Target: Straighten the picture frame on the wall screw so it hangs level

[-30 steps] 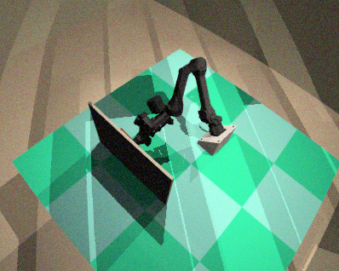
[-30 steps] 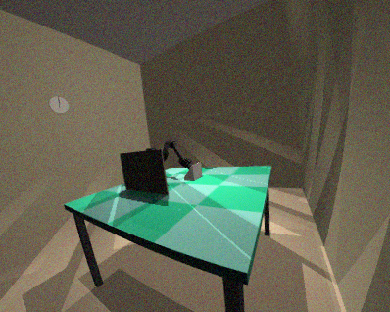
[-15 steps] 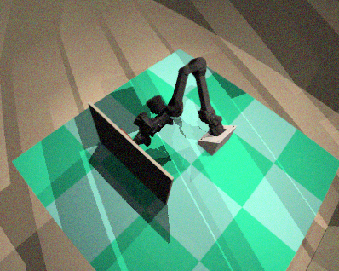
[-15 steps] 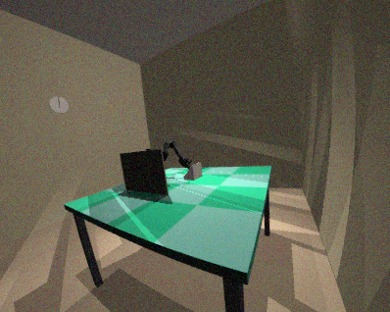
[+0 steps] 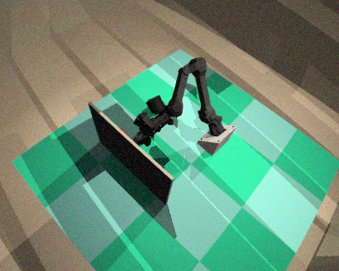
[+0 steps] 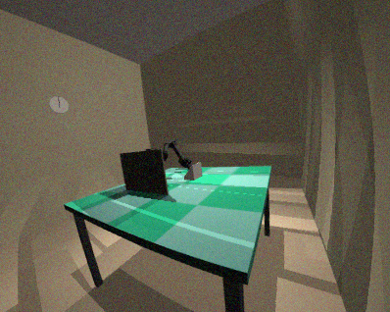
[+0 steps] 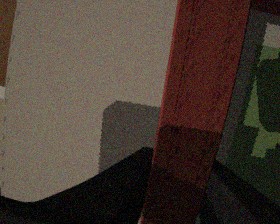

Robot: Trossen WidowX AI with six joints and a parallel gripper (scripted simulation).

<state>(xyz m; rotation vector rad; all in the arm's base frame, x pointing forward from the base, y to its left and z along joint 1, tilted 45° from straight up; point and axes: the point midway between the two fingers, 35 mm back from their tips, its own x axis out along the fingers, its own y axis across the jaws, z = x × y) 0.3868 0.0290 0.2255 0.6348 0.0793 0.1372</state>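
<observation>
The picture frame lies 50 mm below my gripper tip. Also, from my gripper tip: wall panel: 20 mm ahead, 10 mm to the left, 70 mm below.
</observation>
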